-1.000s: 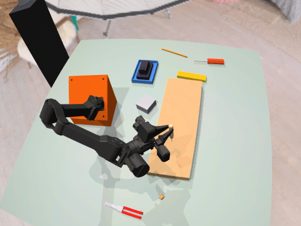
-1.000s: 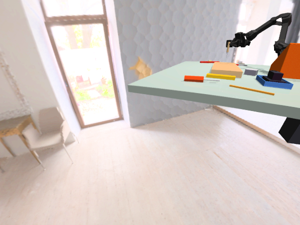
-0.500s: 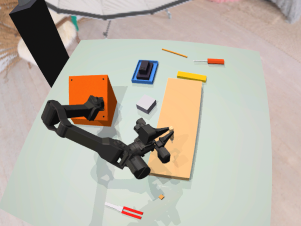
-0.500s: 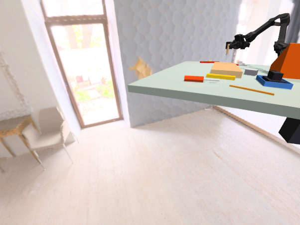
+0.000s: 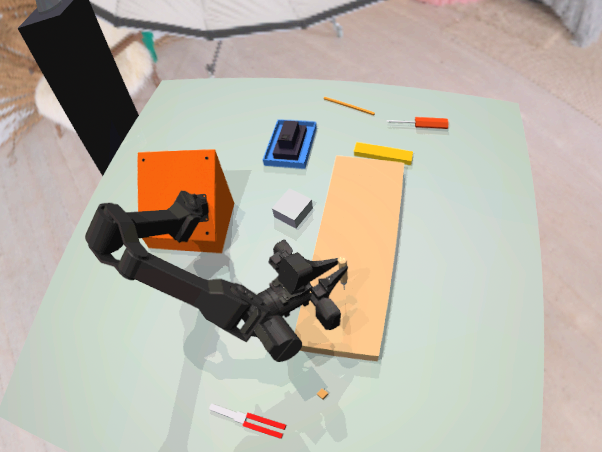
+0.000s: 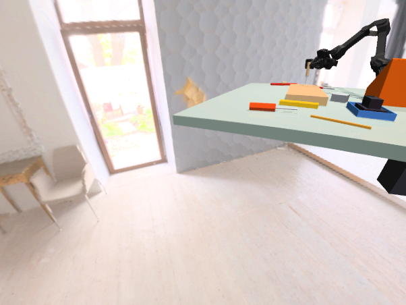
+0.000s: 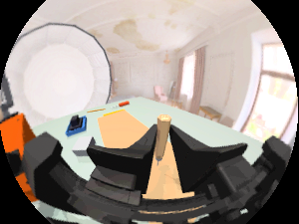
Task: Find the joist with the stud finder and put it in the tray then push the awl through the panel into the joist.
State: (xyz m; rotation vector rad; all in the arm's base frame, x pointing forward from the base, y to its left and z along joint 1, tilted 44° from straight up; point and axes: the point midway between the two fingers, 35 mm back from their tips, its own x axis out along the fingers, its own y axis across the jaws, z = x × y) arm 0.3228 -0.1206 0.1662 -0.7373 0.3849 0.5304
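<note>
My gripper tip is 6 cm above the awl. Round my gripper tip: yellow bar (10 cm ahead, 43 cm to the left, 16 cm below); small tan cube (4 cm behind, 22 cm to the right, 16 cm below); grey block (13 cm behind, 24 cm to the left, 15 cm below).
</note>
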